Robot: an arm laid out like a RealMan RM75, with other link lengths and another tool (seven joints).
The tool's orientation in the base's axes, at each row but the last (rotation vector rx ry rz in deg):
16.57, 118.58, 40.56
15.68, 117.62, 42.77
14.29, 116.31, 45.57
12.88, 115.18, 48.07
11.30, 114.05, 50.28
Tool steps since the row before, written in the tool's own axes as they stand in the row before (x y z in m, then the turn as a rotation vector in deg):
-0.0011, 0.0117, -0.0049, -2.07, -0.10, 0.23
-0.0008, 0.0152, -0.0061, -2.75, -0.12, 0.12
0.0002, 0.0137, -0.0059, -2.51, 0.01, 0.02
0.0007, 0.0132, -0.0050, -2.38, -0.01, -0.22
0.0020, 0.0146, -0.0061, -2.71, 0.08, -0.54
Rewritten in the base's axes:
-0.0041, 0.0071, 0.0097, 1.37, -0.93, 1.27
-0.0059, 0.0092, 0.0122, 1.66, -1.31, 1.77
-0.0067, 0.0081, 0.0106, 1.43, -1.14, 1.72
-0.0066, 0.0079, 0.0097, 1.16, -1.21, 1.70
-0.0089, 0.0085, 0.0101, 1.08, -1.45, 2.09

